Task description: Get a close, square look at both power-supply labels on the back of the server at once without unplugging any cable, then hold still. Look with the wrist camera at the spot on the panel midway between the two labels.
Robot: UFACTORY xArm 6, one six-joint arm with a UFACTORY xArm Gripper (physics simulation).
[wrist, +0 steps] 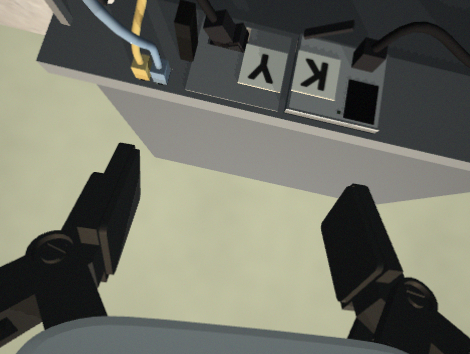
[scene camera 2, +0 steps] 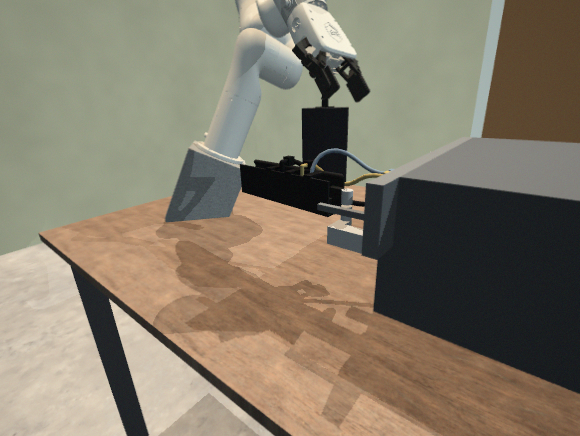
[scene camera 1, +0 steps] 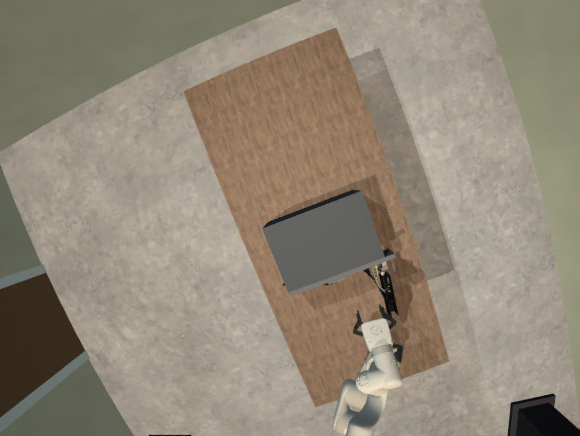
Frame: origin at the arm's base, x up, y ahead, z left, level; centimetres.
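Seen in the pictures: gripper, fingertip midpoint: (wrist: 241, 188) (scene camera 2: 348, 95) (scene camera 1: 368, 308); arm's base at its link origin: (scene camera 2: 219, 154).
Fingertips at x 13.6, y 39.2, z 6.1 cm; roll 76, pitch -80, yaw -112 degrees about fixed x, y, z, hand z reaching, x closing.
Pixels of each thing's top centre, then the offset from my fingertips to it. "pt": a spot on its surface instead. Level surfaces: height alone.
- dark grey server at its top centre: (wrist: 291, 160) (scene camera 2: 523, 156) (scene camera 1: 327, 253) dx -9.0, dy +22.8, dz +13.5 cm
- wooden table at its surface level: dx -28.5 cm
- white Y label at a spot on its surface: (wrist: 262, 67) pt dx -13.4, dy +12.1, dz +3.5 cm
- white K label at a spot on its surface: (wrist: 316, 75) pt dx -13.3, dy +10.1, dz +8.0 cm
- yellow cable at a spot on its surface: (wrist: 138, 25) (scene camera 2: 360, 177) pt dx -11.1, dy +9.2, dz -7.2 cm
The dark grey server (scene camera 1: 322, 242) (scene camera 2: 475, 250) (wrist: 240, 145) lies on the wooden table (scene camera 1: 280, 135) (scene camera 2: 145, 270). In the wrist view its back panel runs slanted across the top, seen obliquely. The white Y label (wrist: 262, 67) and the white K label (wrist: 316, 75) both show in full, side by side, upside down and above the image centre. A black plug (wrist: 219, 29) sits by the Y label and another black plug (wrist: 369, 54) by the K label, each with its cable. My gripper (scene camera 1: 370, 310) (scene camera 2: 344, 96) (wrist: 241, 188) is open and empty, above the table behind the server.
A black cable arm (scene camera 1: 389, 295) (scene camera 2: 285, 187) extends from one side of the server's back, near my gripper from above. A blue cable (scene camera 2: 335, 150) (wrist: 120, 37) and a yellow cable (scene camera 2: 362, 177) (wrist: 138, 25) run there. A dark column (scene camera 2: 325, 132) stands behind.
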